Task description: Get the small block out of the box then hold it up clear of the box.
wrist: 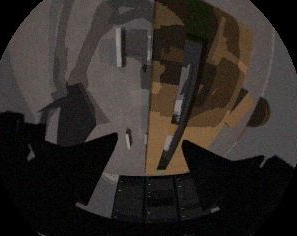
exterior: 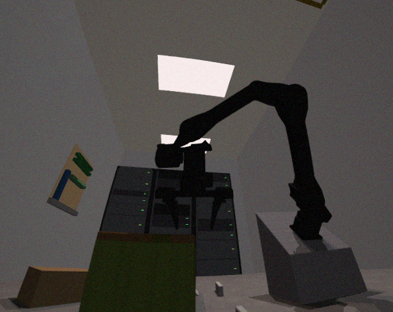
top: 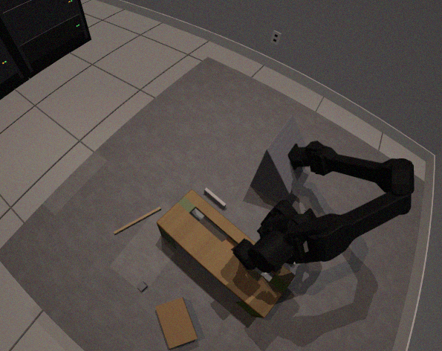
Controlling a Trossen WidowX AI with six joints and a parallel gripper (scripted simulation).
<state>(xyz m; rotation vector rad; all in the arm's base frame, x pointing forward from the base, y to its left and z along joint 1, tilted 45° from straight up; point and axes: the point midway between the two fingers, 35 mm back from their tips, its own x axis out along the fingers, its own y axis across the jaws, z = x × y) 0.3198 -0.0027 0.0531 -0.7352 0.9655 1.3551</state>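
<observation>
Right now the long wooden box is 100 mm below my gripper tip, 30 mm to the right of it and 30 mm ahead of it. The rest, counted from my gripper tip: grey cube (280 mm ahead, 170 mm to the right, 150 mm below); then flat tan slab (300 mm ahead, 130 mm below, 20 mm to the right); then block (70 mm below, 40 mm to the right, 40 mm ahead).
</observation>
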